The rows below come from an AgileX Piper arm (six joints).
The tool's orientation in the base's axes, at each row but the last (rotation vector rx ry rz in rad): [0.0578 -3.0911 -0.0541]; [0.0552 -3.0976 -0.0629]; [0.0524 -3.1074 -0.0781]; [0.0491 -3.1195 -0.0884]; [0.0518 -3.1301 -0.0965]
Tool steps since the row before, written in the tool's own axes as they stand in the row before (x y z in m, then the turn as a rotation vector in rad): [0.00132 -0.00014 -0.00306 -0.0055 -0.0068 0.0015]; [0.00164 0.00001 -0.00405 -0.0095 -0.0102 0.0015]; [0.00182 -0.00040 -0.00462 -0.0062 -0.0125 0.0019]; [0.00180 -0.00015 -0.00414 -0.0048 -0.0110 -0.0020]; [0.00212 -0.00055 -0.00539 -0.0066 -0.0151 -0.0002]
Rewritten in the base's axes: [-0.00116 -0.00029 0.00311 0.0057 -0.0065 -0.0020]; [-0.00146 -0.00021 0.00411 0.0098 -0.0098 -0.0023]; [-0.00165 -0.00069 0.00465 0.0065 -0.0122 -0.0027]; [-0.00171 -0.00044 0.00416 0.0052 -0.0109 0.0013]; [-0.00204 -0.00095 0.00536 0.0071 -0.0149 -0.0008]
